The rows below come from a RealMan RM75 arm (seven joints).
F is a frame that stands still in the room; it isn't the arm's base.
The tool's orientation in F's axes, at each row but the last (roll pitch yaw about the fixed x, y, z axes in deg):
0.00 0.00 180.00
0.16 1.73 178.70
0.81 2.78 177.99
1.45 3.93 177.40
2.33 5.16 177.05
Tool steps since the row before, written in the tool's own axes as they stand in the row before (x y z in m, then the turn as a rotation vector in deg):
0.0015 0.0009 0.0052 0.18 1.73 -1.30
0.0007 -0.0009 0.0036 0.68 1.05 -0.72
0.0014 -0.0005 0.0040 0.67 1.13 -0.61
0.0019 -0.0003 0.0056 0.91 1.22 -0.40
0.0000 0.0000 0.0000 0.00 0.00 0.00
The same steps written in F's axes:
-0.0015 -0.0009 0.0052 -0.18 -1.73 -1.30
-0.0008 0.0009 0.0036 -0.68 -1.04 -0.74
-0.0016 0.0006 0.0039 -0.68 -1.12 -0.63
-0.0023 0.0005 0.0054 -0.94 -1.19 -0.43
0.0000 0.0000 0.0000 0.00 0.00 0.00

